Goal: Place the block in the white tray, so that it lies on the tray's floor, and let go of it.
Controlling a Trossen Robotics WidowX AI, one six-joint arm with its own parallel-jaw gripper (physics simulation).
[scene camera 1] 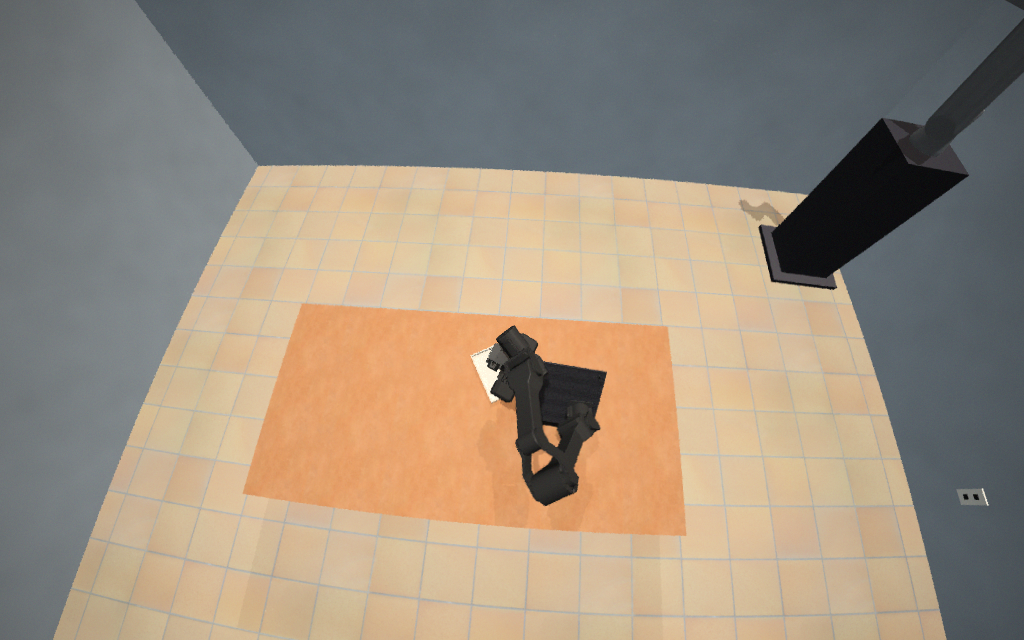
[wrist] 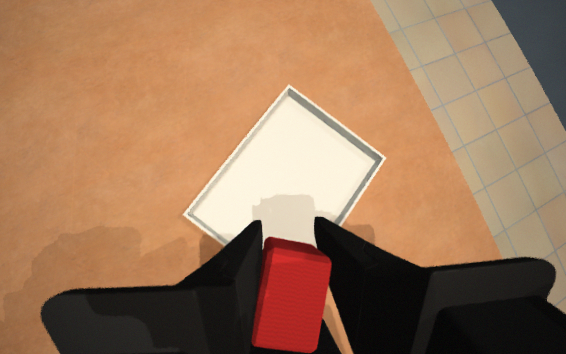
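Where they show: gripper, fingertip midpoint: (wrist: 288,226); arm's base, origin of the base link: (scene camera 1: 579,411).
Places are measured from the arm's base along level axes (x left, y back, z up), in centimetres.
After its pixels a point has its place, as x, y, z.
Note:
The red block (wrist: 292,300) {-9.0, -20.0, 1.3} is between the two black fingers in the wrist view, slightly turned against them. My gripper (wrist: 288,226) {-10.1, -22.3, -1.4} is shut on it and holds it above the near part of the white tray. The white tray (wrist: 235,152) {-8.5, -29.6, -11.5} (scene camera 1: 483,377) {-9.9, -29.5, -13.2} lies on the orange table top, with its pale floor and low walls showing; its near corner is hidden behind the fingers and the block. A shadow of the gripper falls on the tray's floor. In the scene view the arm covers the tray's right part, and the block does not show there.
A black slatted board (scene camera 1: 577,384) {-5.9, -1.9, 5.9} lies right of the tray on the orange table top (scene camera 1: 377,407) {4.2, -61.9, -13.4}, partly under the arm. The arm's base stands at the board's near edge. A tall black pillar (scene camera 1: 853,203) stands on the tiled floor at the far right.

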